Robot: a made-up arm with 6 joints. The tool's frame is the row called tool.
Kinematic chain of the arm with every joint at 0, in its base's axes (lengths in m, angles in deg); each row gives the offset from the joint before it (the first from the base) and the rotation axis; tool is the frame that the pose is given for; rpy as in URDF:
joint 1: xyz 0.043 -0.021 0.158 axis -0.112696 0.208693 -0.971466
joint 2: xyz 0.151 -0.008 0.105 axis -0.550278 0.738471 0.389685
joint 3: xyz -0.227 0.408 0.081 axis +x
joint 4: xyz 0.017 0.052 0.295 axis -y
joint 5: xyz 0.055 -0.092 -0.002 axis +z
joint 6: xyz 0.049 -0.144 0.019 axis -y
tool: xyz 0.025 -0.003 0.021 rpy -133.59 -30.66 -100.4
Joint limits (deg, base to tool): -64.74..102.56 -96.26..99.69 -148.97..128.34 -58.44..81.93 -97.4..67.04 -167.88..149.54
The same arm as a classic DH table. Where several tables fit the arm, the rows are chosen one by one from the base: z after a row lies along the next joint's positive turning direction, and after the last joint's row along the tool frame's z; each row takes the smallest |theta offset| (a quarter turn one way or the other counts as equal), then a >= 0, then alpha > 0; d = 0 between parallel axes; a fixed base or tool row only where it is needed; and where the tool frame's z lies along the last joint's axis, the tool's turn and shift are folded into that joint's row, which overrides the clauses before.
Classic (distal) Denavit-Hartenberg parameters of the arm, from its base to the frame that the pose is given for. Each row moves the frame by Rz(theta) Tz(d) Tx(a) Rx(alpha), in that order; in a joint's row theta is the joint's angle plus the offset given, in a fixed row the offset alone. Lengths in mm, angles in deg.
base (fixed): a 27.9, alpha -166.28, d -1.4, theta offset 28.37
joint 1: a 120.9, alpha 99.35, d -296.0, theta offset -7.76
joint 2: a 118.8, alpha 123.39, d 407.9, theta offset 75.80
joint 3: a -295.0, alpha 90.00, d 52.7, theta offset -27.82
joint 4: a 55.0, alpha -90.00, d 40.0, theta offset 90.00
joint 5: a 49.0, alpha 90.00, d 17.0, theta offset 0.00
joint 6: a 32.4, alpha 61.54, d 144.7, theta offset 47.57
tool (fixed): a 0.0, alpha 0.00, d 4.9, theta offset 74.24
Joint limits (deg, base to tool): -64.74..102.56 -96.26..99.69 -148.97..128.34 -58.44..81.93 -97.40..67.04 -167.88..149.54

